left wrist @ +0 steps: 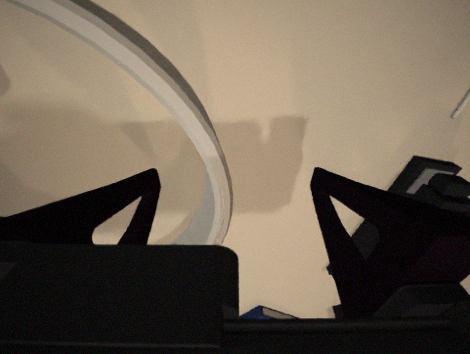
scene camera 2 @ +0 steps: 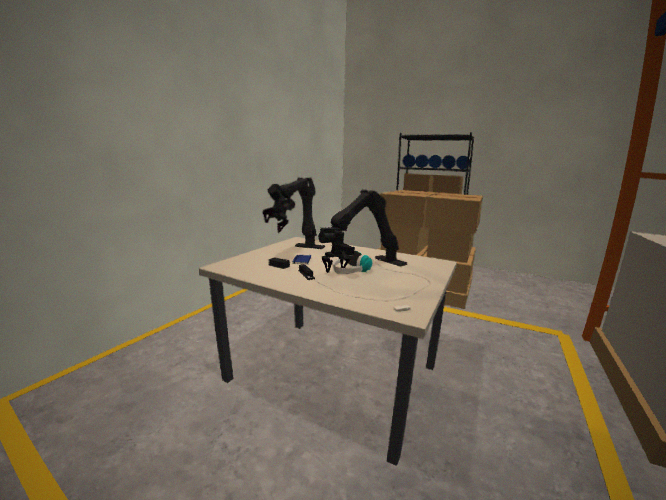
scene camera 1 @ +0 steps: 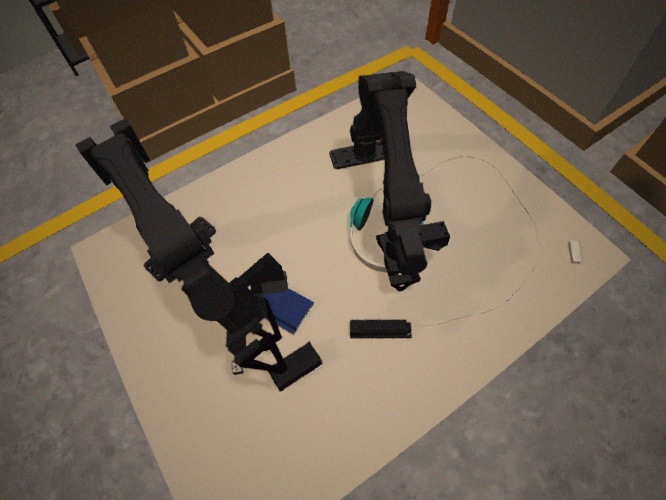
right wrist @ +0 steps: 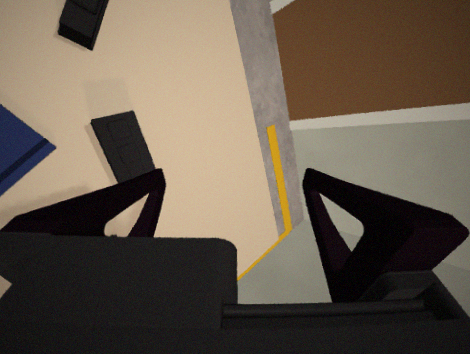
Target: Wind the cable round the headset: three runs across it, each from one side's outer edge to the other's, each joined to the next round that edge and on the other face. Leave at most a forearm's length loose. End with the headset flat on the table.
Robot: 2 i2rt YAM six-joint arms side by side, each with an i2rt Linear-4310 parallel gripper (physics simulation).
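Frame: origin at the left arm's base, x ahead, y left, z up, level; millimetres.
Seen in the pictures: left gripper, fingertip midpoint: [left wrist: 235,176] [scene camera 2: 335,271] [scene camera 1: 395,273]; right gripper, fingertip midpoint: [scene camera 2: 272,227] [scene camera 1: 281,354] [right wrist: 234,176]; left arm's base at its link origin: [scene camera 2: 390,261] [scene camera 1: 364,154]; right arm's base at its link origin: [scene camera 2: 310,246].
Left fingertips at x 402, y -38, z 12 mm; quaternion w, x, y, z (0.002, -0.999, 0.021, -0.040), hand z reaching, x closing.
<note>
Offsets run from my left fingertips to a thing's top centre. "pt": to the spot under its first point.
The teal and white headset [scene camera 1: 361,213] [scene camera 2: 365,263] lies on the table; its white band {pt 13 mm back, 40 mm left, 29 mm up} [left wrist: 204,140] shows in the left wrist view. The thin white cable [scene camera 1: 463,156] [left wrist: 462,104] lies in a wide loop on the table, from the headset to near a black box. My left gripper [scene camera 2: 335,268] [left wrist: 235,176] is open, low over the band, which passes between its fingers in the wrist view without being gripped. The left arm hides one ear cup in scene camera 1. My right gripper [scene camera 2: 272,224] [right wrist: 234,176] is open and empty, high above the table at the picture's left.
A black box {127 mm ahead, 76 mm right, 28 mm up} [scene camera 1: 380,328] [scene camera 2: 306,271] lies by the cable's free end. Another black box {164 mm ahead, 282 mm right, 23 mm up} [scene camera 1: 299,365] [scene camera 2: 278,262] [right wrist: 122,145] and a blue book {6 mm ahead, 291 mm right, 0 mm up} [scene camera 1: 290,309] [scene camera 2: 301,259] [right wrist: 20,145] lie near the right gripper. A small white block {60 mm ahead, 469 mm left, 0 mm up} [scene camera 1: 575,251] [scene camera 2: 401,308] lies near the table's corner.
</note>
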